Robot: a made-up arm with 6 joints.
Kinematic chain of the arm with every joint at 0, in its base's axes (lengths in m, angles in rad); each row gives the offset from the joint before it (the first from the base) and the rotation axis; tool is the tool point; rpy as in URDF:
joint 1: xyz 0 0 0.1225 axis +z
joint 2: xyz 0 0 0 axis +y
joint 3: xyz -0.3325 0 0.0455 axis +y
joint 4: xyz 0.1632 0 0.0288 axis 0.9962 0 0.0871
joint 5: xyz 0 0 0 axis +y
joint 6: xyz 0.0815 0 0.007 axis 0.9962 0 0.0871
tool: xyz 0 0 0 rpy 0 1.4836 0
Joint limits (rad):
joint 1: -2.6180..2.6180
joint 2: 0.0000..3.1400
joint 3: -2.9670..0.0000
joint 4: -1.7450..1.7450
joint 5: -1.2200..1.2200
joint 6: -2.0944..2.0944
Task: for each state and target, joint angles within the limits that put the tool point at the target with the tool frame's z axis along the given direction. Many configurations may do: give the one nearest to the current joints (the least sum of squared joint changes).
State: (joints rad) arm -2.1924 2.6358 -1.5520 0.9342 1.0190 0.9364
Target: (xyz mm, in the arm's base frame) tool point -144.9 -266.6 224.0 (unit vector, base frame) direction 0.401 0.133 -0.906
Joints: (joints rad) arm -2.1405 2.0564 -1.2547 0.2874 1.2177 0.9364
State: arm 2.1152 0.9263 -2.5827 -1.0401 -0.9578 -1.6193
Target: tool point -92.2 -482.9 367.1 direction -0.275 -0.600 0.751
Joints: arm 1.4112 0.0382 -2.1512 -1.1823 -0.1916 -1.6193
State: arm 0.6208 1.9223 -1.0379 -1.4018 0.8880 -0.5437
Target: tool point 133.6 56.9 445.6 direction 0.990 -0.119 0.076
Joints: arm 0.9031 1.1927 -0.9640 -1.7435 1.0430 -0.5437
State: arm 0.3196 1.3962 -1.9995 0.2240 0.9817 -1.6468
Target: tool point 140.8 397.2 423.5 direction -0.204 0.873 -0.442
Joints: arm 1.1204 2.1416 -2.4848 0.6832 1.1048 -1.6468
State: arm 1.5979 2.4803 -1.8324 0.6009 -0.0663 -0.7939
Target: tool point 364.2 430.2 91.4 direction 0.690 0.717 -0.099
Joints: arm 0.8790 2.8646 -2.2536 0.1782 -0.4304 -0.7939
